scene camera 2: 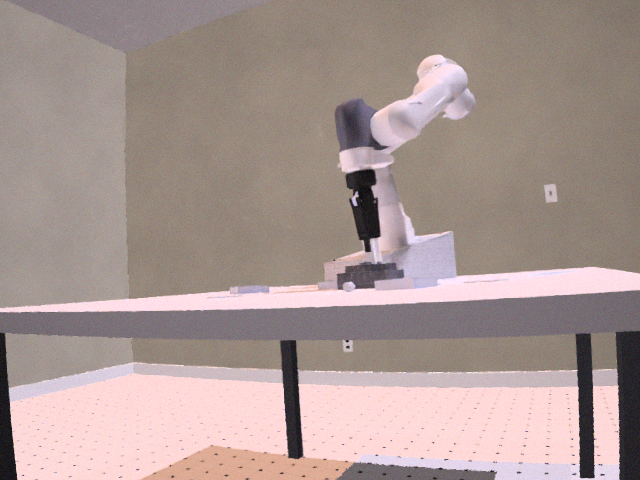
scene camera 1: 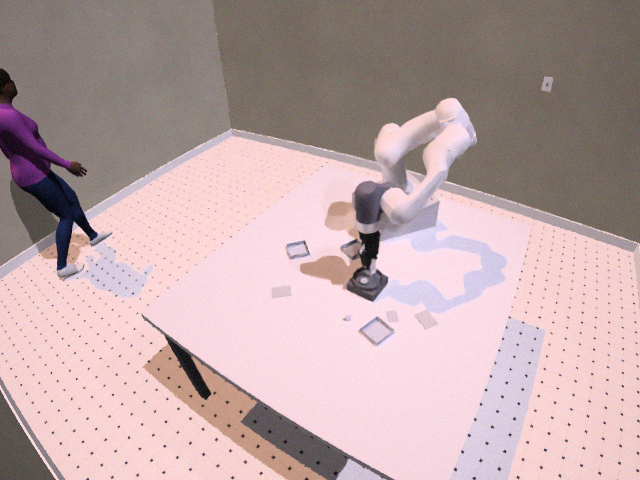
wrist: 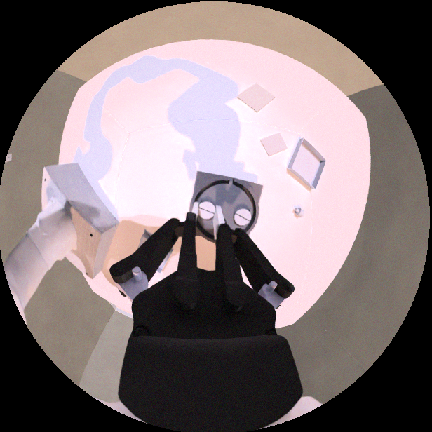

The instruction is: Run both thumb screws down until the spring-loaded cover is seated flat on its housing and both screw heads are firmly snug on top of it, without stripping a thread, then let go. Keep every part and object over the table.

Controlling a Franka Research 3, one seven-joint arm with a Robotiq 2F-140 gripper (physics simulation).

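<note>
The dark square housing [scene camera 1: 369, 292] [scene camera 2: 355, 279] [wrist: 254, 187] stands on the table. In the wrist view its round grey cover [wrist: 225, 196] lies inside a dark ring and bears two pale slotted screw heads. My gripper [scene camera 1: 370, 268] [scene camera 2: 372, 257] [wrist: 205, 210] points down over the housing and is shut on one thumb screw [wrist: 206, 210], the one nearer the robot base. The other thumb screw [scene camera 1: 363, 280] [wrist: 242, 217] stands outside the fingers, a little apart from the right fingertip. The cover's height and any gap under the heads are too small to tell.
A small pale knob-like part [scene camera 1: 347, 318] [scene camera 2: 348, 285] [wrist: 298, 211] lies near the housing. A shallow tray [scene camera 1: 369, 336] [wrist: 301, 177] stands beyond it; another tray [scene camera 1: 299, 256] stands back left. Flat pads [scene camera 1: 281, 291] [wrist: 256, 97] lie around. A person [scene camera 1: 23, 139] is left of the table.
</note>
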